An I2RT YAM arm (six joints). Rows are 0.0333 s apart.
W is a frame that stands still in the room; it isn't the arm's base.
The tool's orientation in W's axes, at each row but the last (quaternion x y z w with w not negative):
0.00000 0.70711 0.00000 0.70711
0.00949 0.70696 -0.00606 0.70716
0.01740 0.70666 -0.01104 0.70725
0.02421 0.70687 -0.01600 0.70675
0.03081 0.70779 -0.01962 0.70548
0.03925 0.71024 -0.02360 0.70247
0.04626 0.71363 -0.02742 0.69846
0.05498 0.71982 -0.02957 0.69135
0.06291 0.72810 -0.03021 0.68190
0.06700 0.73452 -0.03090 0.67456
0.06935 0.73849 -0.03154 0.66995
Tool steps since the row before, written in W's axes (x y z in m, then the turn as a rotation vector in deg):
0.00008 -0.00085 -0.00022 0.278 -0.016 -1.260
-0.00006 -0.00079 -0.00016 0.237 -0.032 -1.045
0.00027 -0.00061 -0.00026 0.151 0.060 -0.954
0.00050 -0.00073 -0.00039 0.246 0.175 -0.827
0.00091 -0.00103 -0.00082 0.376 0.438 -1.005
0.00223 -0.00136 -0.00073 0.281 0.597 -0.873
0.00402 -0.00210 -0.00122 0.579 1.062 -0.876
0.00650 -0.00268 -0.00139 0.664 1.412 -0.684
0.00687 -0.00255 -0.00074 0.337 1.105 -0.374
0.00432 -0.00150 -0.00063 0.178 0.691 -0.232
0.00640 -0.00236 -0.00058 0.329 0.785 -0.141
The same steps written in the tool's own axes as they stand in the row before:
0.00022 -0.00085 0.00008 1.260 -0.016 0.278
0.00016 -0.00079 -0.00004 1.045 -0.032 0.237
0.00025 -0.00060 0.00029 0.955 0.057 0.148
0.00038 -0.00070 0.00054 0.829 0.179 0.236
0.00080 -0.00098 0.00098 1.011 0.448 0.348
0.00068 -0.00117 0.00235 0.883 0.601 0.237
0.00108 -0.00170 0.00424 0.893 1.094 0.486
0.00104 -0.00193 0.00682 0.712 1.458 0.520
0.00018 -0.00164 0.00718 0.408 1.123 0.215
0.00019 -0.00091 0.00452 0.256 0.698 0.102
-0.00016 -0.00143 0.00669 0.157 0.817 0.229

